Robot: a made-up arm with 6 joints.
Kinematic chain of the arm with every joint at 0, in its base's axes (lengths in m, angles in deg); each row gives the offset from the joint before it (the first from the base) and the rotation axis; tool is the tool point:
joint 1: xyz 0 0 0.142 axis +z
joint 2: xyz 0 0 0 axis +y
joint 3: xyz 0 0 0.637 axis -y
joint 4: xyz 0 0 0 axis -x
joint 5: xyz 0.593 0 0 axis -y
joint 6: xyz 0 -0.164 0 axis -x
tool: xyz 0 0 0
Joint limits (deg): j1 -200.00..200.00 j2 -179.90..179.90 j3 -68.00..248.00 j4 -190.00..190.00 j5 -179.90..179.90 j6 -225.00..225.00
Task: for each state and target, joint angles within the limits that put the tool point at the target. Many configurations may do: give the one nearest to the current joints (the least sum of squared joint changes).
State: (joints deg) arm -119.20 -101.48 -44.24 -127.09 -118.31 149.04
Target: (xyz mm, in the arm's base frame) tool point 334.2 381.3 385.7
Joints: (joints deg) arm -118.77 -124.52 -25.70 -131.85 -118.31 149.04
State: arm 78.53 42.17 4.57 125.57 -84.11 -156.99
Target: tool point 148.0 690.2 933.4
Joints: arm 70.65 10.33 12.95 122.87 -84.11 -156.99
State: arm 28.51 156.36 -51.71 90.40 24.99 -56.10
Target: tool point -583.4 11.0 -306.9
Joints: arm 1.02 179.79 -33.35 97.50 24.99 -56.10
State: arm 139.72 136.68 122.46 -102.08 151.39 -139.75
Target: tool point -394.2 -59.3 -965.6
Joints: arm 177.00 179.79 142.89 -119.13 151.39 -139.75
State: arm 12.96 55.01 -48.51 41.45 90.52 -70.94
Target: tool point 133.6 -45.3 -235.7
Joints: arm 18.57 95.67 -66.50 58.59 90.52 -70.94
